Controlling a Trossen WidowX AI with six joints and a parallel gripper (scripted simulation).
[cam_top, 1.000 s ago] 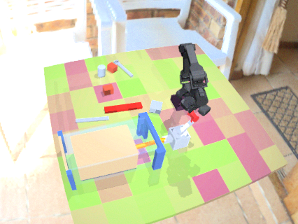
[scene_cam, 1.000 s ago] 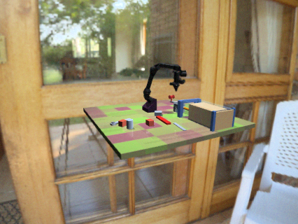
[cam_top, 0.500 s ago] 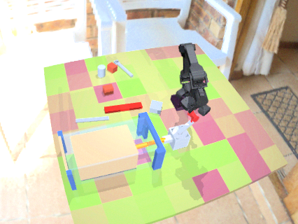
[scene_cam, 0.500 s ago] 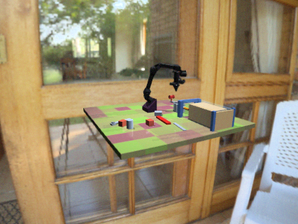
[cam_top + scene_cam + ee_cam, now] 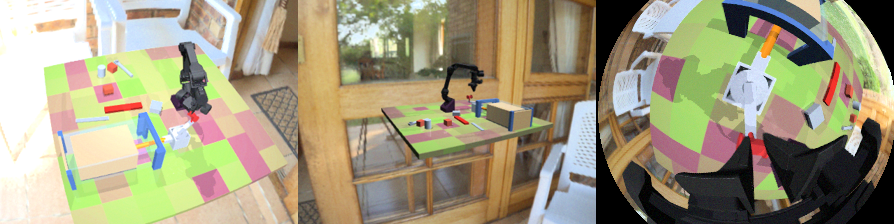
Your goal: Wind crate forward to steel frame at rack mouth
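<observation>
The red grip is 5 cm behind my gripper tip, 2 cm to the right of it and 8 cm below it. The rest, counted from my gripper tip: grey block 4 cm ahead, 26 cm to the right, 19 cm below; grey winch 3 cm ahead, 1 cm to the left, 18 cm below; winch handle 1 cm behind, 1 cm to the right, 11 cm below.
</observation>
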